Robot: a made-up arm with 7 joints.
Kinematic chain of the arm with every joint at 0, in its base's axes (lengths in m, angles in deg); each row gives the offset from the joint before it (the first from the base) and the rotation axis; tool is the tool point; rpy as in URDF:
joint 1: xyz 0.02 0 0.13 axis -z
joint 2: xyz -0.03 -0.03 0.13 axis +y
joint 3: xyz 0 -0.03 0.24 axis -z
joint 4: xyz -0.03 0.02 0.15 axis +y
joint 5: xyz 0 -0.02 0.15 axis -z
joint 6: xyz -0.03 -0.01 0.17 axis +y
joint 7: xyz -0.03 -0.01 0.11 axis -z
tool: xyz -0.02 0.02 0 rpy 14.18 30.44 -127.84
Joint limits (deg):
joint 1: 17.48..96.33
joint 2: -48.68..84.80
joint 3: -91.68..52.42
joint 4: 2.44..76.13
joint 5: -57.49..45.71
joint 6: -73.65..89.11
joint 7: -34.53..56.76
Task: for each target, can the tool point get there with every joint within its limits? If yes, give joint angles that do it. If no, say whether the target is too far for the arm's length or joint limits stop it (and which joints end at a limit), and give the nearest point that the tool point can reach.
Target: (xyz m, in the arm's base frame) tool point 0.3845 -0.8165 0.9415
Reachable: no: too far | nearest point 0.2846 -0.5928 0.7610 | short by 0.304 m
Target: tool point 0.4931 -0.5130 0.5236
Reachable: yes | joints 51.63 57.93 -34.29 42.78 -4.66 -10.87 43.89
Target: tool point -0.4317 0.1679 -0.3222
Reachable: no: joint limits stop it (at a limit: joint 1, joint 2, joint 4, joint 6, joint 7) | nearest point -0.2898 -0.3657 0.0064 | short by 0.642 m
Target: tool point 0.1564 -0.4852 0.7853
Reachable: yes | joints 72.28 31.87 0.67 49.52 16.28 -43.60 35.06
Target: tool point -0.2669 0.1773 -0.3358
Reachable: no: joint limits stop it (at a limit: joint 1, joint 2, joint 4, joint 6, joint 7) | nearest point -0.2215 -0.3768 -0.0320 | short by 0.634 m
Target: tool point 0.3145 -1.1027 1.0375
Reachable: no: too far | nearest point 0.1937 -0.6503 0.7268 | short by 0.562 m
